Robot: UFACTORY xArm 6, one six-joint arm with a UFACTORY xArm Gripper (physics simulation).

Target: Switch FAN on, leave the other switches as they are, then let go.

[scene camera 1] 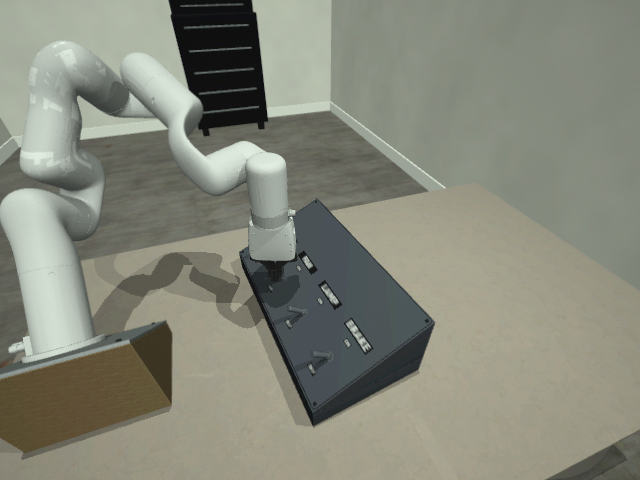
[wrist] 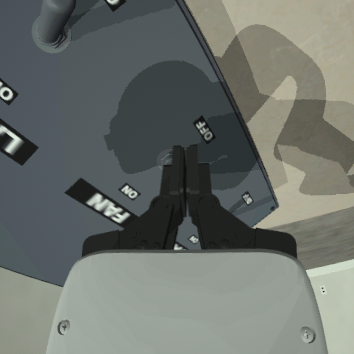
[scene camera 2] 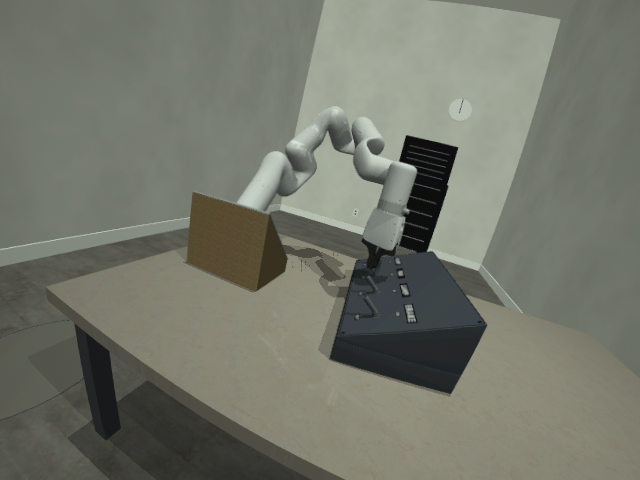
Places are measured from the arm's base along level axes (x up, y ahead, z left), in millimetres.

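Pixels of known places: gripper, between the fingertips: (scene camera 1: 275, 277) (wrist: 186, 159) (scene camera 2: 370, 267); arm's base, origin of its link: (scene camera 1: 67, 350) (scene camera 2: 238, 226).
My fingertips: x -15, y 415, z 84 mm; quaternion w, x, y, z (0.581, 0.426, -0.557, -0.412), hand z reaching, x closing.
Ahead of a thing's pixels: the offset from my fingertips to its top centre. "*": to the spot under its first point. Level surfaces: height alone.
The dark sloped switch box (scene camera 1: 372, 289) (scene camera 2: 439, 294) (wrist: 30, 200) stands on the table. My gripper (scene camera 1: 275, 279) (scene camera 2: 370, 266) (wrist: 186, 159) is shut with nothing between the fingers, low over the FAN switch. In the wrist view the fingertips lie beside the FAN switch's round base {* dx -18, dy +22, dz +8 mm} (wrist: 164, 158), between its OFF label {* dx -40, dy -15, dz +8 mm} (wrist: 204, 129) and ON label {* dx -6, dy +63, dz +21 mm} (wrist: 129, 191); its lever is hidden, so its position cannot be told. The FAN label {dx +9, dy +87, dz +25 mm} (scene camera 1: 307, 262) (scene camera 2: 400, 273) (wrist: 107, 206) shows. The LAMP lever {dx +15, dy +25, dz -107 mm} (scene camera 1: 296, 311) (scene camera 2: 371, 283) and BRAKE lever {dx +15, dy +44, dz -225 mm} (scene camera 1: 321, 356) (scene camera 2: 370, 305) lean toward their OFF labels.
A further label {dx +9, dy +67, dz +144 mm} (scene camera 2: 397, 261) sits beyond FAN at the box's far end; its switch is hidden behind the gripper. The tan wedge-shaped base block (scene camera 1: 87, 392) (scene camera 2: 227, 242) carries the arm. A black drawer cabinet (scene camera 1: 222, 67) (scene camera 2: 426, 206) stands against the wall behind the table {dx -114 mm} (scene camera 1: 491, 310) (scene camera 2: 232, 335).
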